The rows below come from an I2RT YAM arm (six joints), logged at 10 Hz.
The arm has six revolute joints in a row. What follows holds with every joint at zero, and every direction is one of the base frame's. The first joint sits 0.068 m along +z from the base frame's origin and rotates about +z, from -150 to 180 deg. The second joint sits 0.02 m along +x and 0.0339 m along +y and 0.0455 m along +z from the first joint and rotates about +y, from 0 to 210 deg. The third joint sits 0.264 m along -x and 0.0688 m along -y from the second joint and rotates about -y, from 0 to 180 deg. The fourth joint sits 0.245 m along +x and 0.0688 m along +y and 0.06 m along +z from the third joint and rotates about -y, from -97 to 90 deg. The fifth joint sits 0.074 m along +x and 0.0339 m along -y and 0.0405 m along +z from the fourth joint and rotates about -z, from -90 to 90 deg. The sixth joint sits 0.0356 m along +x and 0.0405 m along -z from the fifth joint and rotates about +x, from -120 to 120 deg. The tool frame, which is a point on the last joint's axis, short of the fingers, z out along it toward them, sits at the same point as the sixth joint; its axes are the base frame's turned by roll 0, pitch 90 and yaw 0 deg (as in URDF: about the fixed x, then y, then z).
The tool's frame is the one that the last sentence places.
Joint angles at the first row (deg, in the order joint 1, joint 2, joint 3, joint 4, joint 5, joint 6):
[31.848, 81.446, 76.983, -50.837, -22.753, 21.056]
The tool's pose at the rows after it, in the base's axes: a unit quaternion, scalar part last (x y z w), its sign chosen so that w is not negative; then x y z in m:
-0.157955 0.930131 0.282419 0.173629 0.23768 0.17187 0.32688
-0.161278 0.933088 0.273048 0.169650 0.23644 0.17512 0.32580
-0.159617 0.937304 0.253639 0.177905 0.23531 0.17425 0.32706
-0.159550 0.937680 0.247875 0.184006 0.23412 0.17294 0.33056
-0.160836 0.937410 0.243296 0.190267 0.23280 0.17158 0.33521
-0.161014 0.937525 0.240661 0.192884 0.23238 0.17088 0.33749
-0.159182 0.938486 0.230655 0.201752 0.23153 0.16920 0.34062
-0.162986 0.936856 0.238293 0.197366 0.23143 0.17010 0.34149
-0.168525 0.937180 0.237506 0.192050 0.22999 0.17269 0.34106
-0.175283 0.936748 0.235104 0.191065 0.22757 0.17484 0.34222
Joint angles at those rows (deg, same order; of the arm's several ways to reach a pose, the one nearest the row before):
[33.397, 82.410, 78.060, -52.244, -20.839, 20.437]
[34.179, 82.880, 78.466, -53.053, -19.782, 20.391]
[34.458, 82.706, 78.774, -53.842, -17.217, 20.138]
[34.483, 82.356, 79.249, -54.391, -16.319, 19.956]
[34.496, 82.014, 79.975, -55.112, -15.585, 19.645]
[34.473, 81.915, 80.408, -55.545, -15.211, 19.505]
[34.472, 81.568, 80.810, -55.965, -13.715, 19.336]
[34.501, 81.726, 81.120, -56.144, -14.804, 19.206]
[35.083, 82.002, 81.385, -56.687, -14.855, 19.075]
[35.752, 82.002, 81.713, -57.213, -14.527, 18.809]

